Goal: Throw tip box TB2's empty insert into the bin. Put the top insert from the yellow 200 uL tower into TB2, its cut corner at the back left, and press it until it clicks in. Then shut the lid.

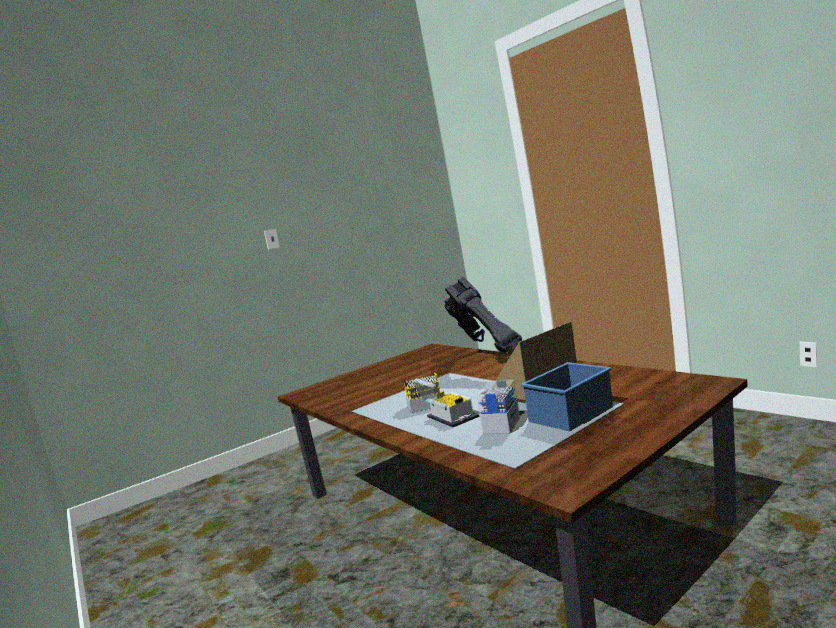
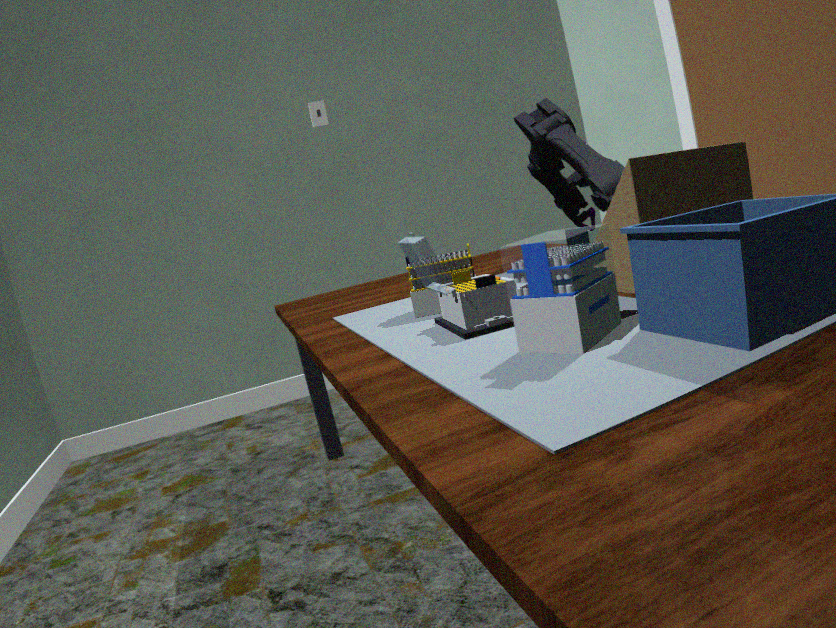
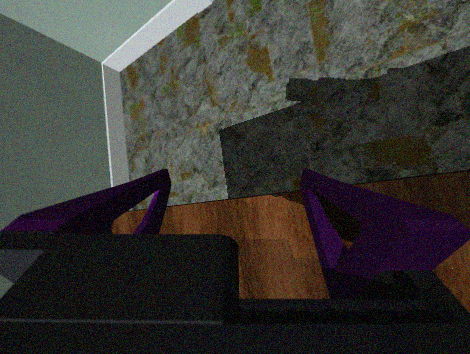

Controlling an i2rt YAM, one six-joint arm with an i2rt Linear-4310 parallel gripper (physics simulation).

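Note:
The yellow tower (image 1: 422,390) (image 2: 439,273) stands at the mat's far left, with stacked yellow inserts of tips on a pale base. A pale tip box (image 1: 460,411) (image 2: 478,305), apparently TB2, sits on a dark base between the towers. A yellow insert (image 1: 447,398) (image 2: 466,287) shows in its top, with a small black piece on it. The lid's state and cut corner are too small to tell. The blue bin (image 1: 548,408) (image 2: 689,287) stands at the right; its floor is hidden. My gripper (image 1: 478,335) (image 2: 587,219) (image 3: 235,176) is open and empty, raised behind the mat, away from the box.
A blue tower (image 1: 498,420) (image 2: 548,323) stands between the tip box and the bin. A brown upright panel (image 1: 550,351) (image 2: 692,179) stands behind the bin, beside the arm. A clear cover-like piece (image 2: 550,237) shows behind the blue tower. The pale mat (image 1: 503,451) (image 2: 554,422) lies on the wooden table (image 1: 574,490) (image 2: 648,513).

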